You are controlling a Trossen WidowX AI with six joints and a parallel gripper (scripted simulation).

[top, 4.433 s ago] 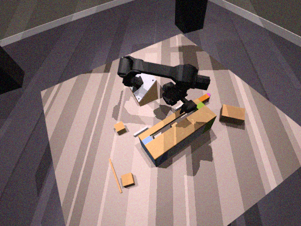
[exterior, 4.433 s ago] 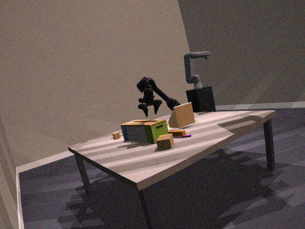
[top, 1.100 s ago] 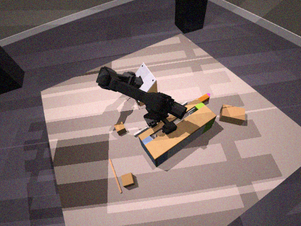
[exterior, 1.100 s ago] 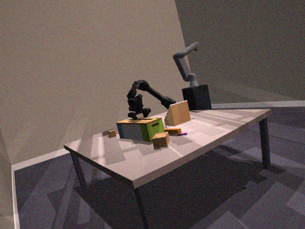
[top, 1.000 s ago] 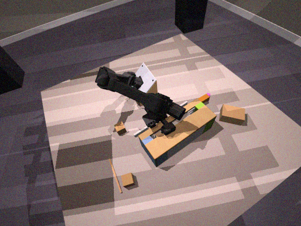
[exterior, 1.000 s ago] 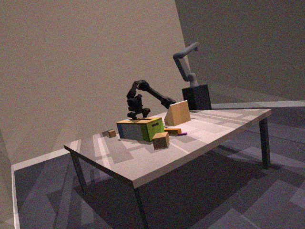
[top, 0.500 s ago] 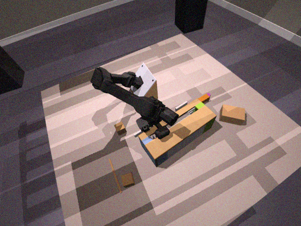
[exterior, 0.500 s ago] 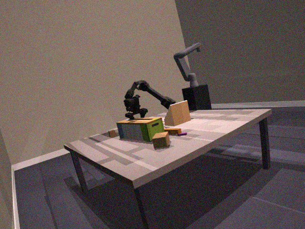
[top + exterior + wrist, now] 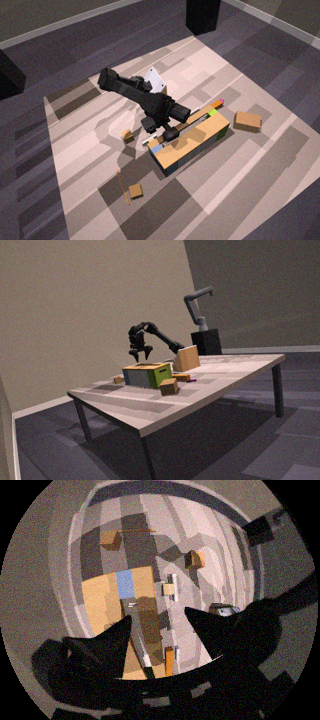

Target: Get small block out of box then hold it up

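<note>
My gripper tip is 40 mm past the tan block, 40 mm to the left of it and 130 mm above it. Also, from my gripper tip: long box (120 mm to the left, 80 mm below); then thin stick (120 mm ahead, 250 mm to the right, 140 mm below).
</note>
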